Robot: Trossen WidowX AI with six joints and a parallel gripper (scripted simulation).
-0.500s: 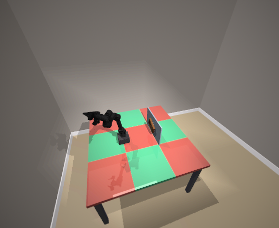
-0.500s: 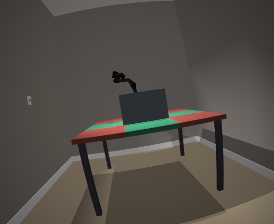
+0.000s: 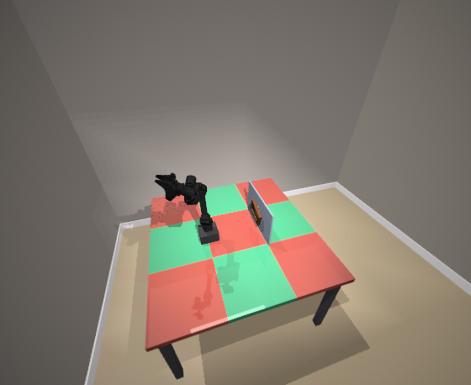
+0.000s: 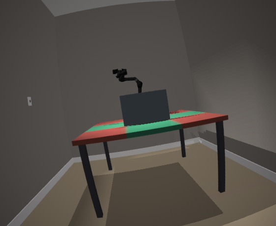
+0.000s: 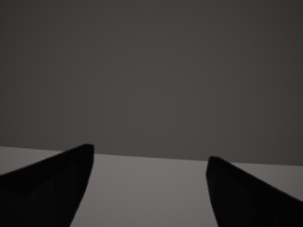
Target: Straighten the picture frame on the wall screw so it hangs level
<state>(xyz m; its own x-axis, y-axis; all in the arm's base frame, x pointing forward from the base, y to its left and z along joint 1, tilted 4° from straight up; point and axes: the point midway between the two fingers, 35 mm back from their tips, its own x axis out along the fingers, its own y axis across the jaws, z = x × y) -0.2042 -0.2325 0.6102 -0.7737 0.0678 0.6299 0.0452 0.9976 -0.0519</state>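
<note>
Now: gripper tip 660 mm short of the picture frame, 170 mm to the right of it and 560 mm above it. Round my gripper tip: grey wall panel 670 mm ahead, 180 mm to the left, 560 mm below.
</note>
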